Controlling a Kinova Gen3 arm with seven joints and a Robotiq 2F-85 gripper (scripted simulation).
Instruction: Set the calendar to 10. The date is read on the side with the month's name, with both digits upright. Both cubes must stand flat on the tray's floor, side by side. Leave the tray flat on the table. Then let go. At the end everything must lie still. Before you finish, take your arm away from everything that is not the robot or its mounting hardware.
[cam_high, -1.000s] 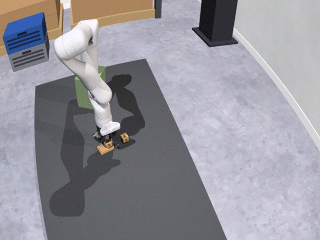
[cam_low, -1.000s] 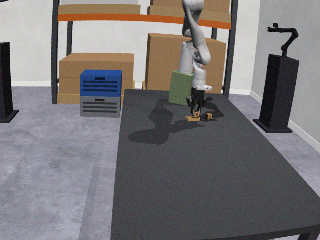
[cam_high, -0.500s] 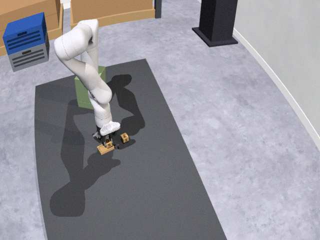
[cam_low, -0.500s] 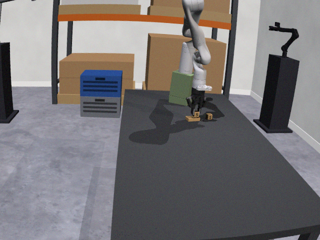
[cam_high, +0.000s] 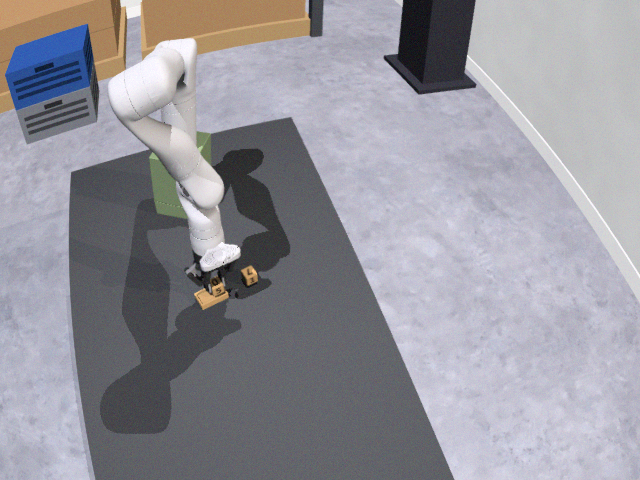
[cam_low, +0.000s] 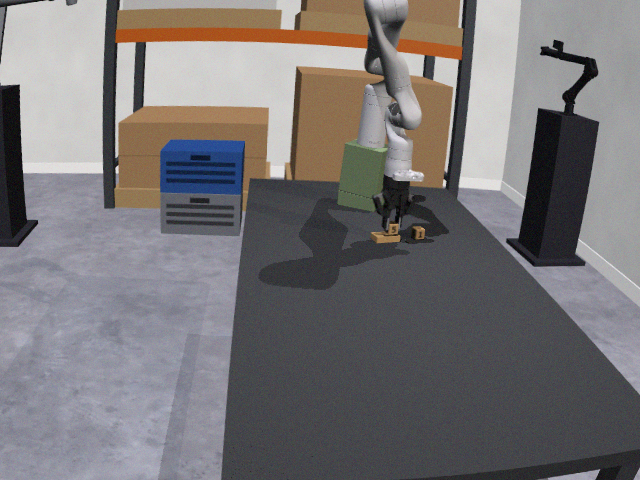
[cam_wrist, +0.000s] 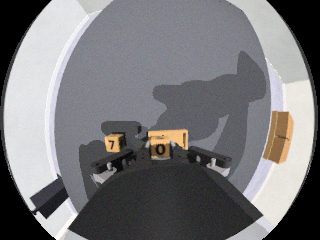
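Right now my hand is 20 mm to the left of the wooden calendar tray and 40 mm above it.
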